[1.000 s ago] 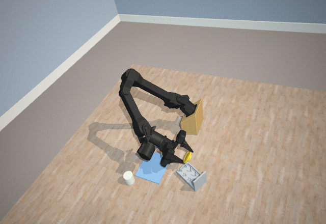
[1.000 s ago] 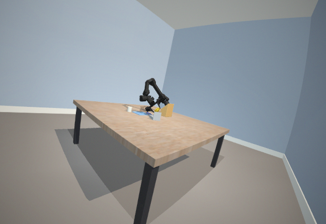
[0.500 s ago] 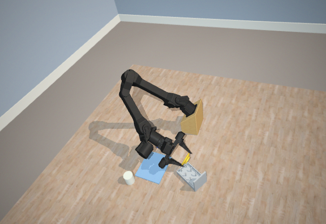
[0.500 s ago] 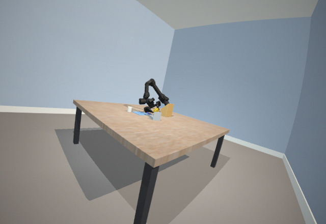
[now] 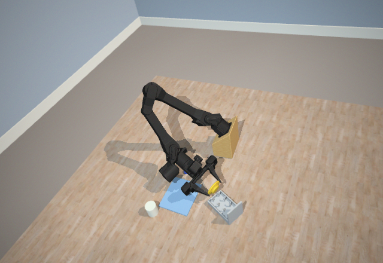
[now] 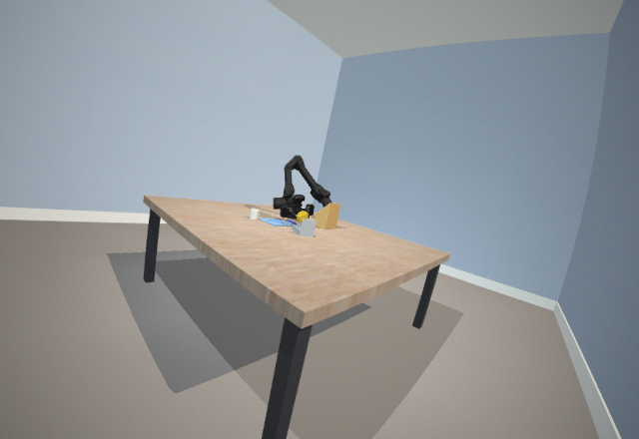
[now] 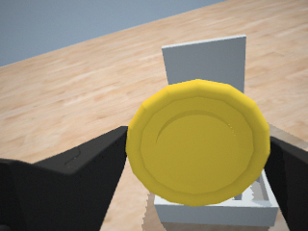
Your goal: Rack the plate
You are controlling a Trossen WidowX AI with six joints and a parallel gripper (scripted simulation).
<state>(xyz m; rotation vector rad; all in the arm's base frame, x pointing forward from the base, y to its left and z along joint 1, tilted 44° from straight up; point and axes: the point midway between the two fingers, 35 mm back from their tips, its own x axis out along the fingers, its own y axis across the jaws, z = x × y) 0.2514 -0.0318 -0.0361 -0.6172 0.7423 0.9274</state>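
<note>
Now: the grey dish rack 3 cm ahead of my gripper tip, 4 cm to the left of it and 4 cm below it. From my gripper tip the other things lie so: blue spoon 9 cm behind, 15 cm to the right, 6 cm below; then light blue mat 3 cm ahead, 15 cm to the right, 6 cm below; then yellow plate 1 cm to the right.
</note>
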